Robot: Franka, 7 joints.
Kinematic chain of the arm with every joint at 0, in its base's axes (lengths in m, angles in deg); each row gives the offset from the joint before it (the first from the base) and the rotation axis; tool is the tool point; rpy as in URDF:
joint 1: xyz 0 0 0.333 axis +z
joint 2: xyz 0 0 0 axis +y
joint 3: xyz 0 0 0.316 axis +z
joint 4: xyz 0.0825 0 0 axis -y
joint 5: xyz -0.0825 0 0.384 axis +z
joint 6: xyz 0 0 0 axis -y
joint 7: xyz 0.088 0 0 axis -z
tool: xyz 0 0 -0.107 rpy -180 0 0
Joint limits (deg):
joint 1: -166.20..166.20
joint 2: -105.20..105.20
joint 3: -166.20..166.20
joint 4: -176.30..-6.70
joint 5: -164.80..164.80
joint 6: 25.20..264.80
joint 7: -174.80..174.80
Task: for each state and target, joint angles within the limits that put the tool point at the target. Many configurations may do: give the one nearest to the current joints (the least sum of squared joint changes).
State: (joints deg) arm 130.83 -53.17 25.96 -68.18 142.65 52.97 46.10
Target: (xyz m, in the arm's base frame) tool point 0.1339 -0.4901 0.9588
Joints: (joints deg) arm 129.26 -55.64 27.73 -52.61 148.88 76.75 46.10
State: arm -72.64 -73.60 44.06 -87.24 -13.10 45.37 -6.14
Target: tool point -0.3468 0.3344 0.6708
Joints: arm -36.70 -102.52 15.06 -70.85 -23.34 39.62 -6.14
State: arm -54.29 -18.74 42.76 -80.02 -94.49 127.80 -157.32
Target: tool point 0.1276 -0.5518 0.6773
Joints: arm -83.98 -6.84 11.29 -103.82 -91.75 119.58 -157.32
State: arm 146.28 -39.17 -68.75 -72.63 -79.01 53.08 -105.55
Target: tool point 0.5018 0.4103 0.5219
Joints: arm 166.20 -56.84 -81.86 -83.00 -80.42 71.43 -105.55
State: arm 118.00 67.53 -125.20 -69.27 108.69 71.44 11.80
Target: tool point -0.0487 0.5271 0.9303
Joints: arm 132.00 53.65 -141.11 -54.09 117.01 84.62 11.80
